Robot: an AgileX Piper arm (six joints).
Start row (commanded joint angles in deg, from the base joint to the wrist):
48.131 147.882 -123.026 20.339 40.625 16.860
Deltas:
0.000 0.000 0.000 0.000 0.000 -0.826
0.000 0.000 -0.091 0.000 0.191 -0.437
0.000 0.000 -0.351 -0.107 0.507 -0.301
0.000 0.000 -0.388 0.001 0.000 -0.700
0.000 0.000 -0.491 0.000 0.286 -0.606
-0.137 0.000 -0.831 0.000 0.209 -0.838
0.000 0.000 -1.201 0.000 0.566 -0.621
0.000 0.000 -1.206 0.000 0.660 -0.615
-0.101 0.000 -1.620 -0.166 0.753 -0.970
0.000 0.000 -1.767 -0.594 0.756 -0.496
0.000 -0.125 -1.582 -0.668 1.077 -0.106
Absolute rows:
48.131 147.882 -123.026 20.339 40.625 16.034
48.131 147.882 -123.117 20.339 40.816 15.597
48.131 147.882 -123.468 20.232 41.323 15.296
48.131 147.882 -123.856 20.233 41.323 14.596
48.131 147.882 -124.347 20.233 41.609 13.990
47.994 147.882 -125.178 20.233 41.818 13.152
47.994 147.882 -126.379 20.233 42.384 12.531
47.994 147.882 -127.585 20.233 43.044 11.916
47.893 147.882 -129.205 20.067 43.797 10.946
47.893 147.882 -130.972 19.473 44.553 10.450
47.893 147.757 -132.554 18.805 45.630 10.344

